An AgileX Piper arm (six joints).
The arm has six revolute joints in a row. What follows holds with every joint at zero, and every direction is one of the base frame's.
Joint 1 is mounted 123 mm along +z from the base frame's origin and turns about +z.
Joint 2 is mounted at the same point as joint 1 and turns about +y.
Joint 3 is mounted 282.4 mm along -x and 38.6 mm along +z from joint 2 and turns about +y.
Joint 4 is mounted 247.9 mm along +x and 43.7 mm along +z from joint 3 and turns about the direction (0.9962, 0, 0.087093).
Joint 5 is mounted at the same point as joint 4 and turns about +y.
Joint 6 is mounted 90.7 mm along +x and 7.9 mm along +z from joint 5 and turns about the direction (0.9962, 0, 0.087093).
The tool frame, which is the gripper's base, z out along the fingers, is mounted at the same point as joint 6; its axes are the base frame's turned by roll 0, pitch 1.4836 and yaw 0 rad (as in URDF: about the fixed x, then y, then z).
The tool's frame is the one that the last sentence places.
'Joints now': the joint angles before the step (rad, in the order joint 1, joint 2, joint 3, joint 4, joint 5, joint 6). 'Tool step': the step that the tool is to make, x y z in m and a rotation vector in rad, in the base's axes. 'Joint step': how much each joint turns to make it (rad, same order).
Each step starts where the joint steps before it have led.
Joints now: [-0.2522 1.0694 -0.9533 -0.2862 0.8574 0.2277]
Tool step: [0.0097 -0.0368 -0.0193 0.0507 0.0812 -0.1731]
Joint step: [-0.1455 0.1130 -0.0191 0.0025 0.0065 0.0331]
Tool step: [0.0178 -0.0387 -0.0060 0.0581 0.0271 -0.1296]
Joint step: [-0.1181 0.1419 -0.1016 0.0388 0.0107 0.0040]
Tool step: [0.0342 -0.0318 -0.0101 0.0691 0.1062 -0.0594]
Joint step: [-0.0325 0.2007 -0.1794 0.0104 0.1083 -0.0002]
